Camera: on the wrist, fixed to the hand. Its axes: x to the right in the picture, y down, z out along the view.
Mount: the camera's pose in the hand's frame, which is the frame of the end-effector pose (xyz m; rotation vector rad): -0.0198 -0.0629 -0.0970 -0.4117 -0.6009 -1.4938
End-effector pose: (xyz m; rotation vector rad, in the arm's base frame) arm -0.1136 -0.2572 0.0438 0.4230 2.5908 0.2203
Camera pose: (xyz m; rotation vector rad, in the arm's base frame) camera -0.1621 -0.3303 0.1217 -1.3305 1.5999 0.0499
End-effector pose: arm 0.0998 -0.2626 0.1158 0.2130 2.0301 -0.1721
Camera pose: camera 0.0103 -0.3046 0.1789 -1.4622 1.1957 -0.6220
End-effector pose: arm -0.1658 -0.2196 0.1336 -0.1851 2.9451 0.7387
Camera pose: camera -0.1438 -0.3189 0.1921 -1.5567 1.3746 0.8031
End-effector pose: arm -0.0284 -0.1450 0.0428 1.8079 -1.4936 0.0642
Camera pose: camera 0.0598 -0.0719 0.0681 2.1890 -0.0874 -1.4620
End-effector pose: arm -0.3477 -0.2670 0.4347 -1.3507 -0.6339 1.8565
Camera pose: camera -0.2352 -0.2480 0.4619 -0.1539 -1.7564 0.7922
